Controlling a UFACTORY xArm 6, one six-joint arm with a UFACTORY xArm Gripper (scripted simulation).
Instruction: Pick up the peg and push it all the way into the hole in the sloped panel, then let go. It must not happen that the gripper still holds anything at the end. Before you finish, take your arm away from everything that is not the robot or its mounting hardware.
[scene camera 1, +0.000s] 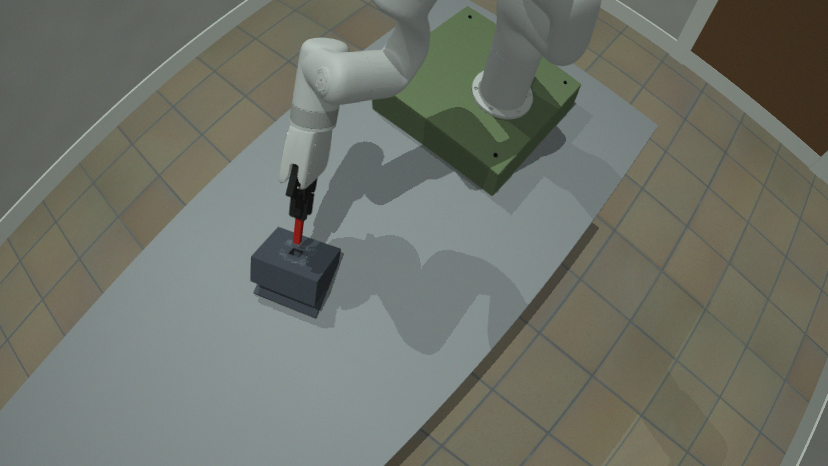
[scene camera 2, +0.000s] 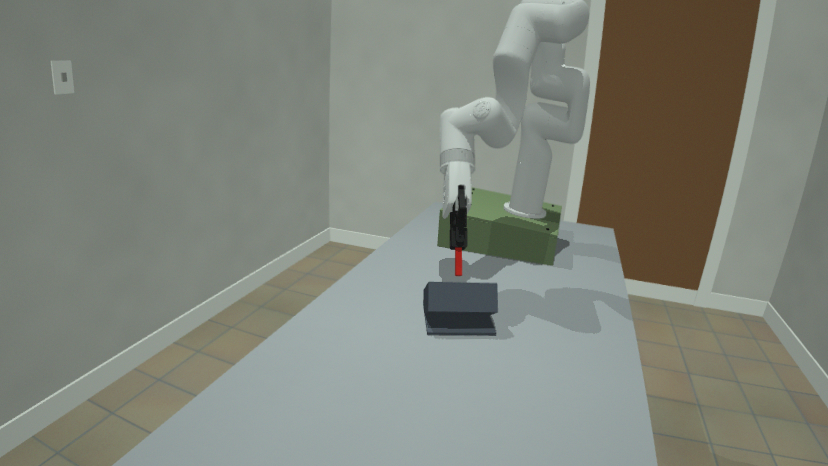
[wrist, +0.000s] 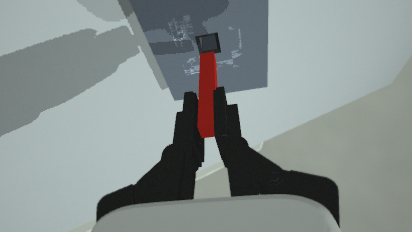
My gripper (wrist: 208, 103): 15 cm from the lens. A red peg (wrist: 208, 71) is 17 cm from the lens.
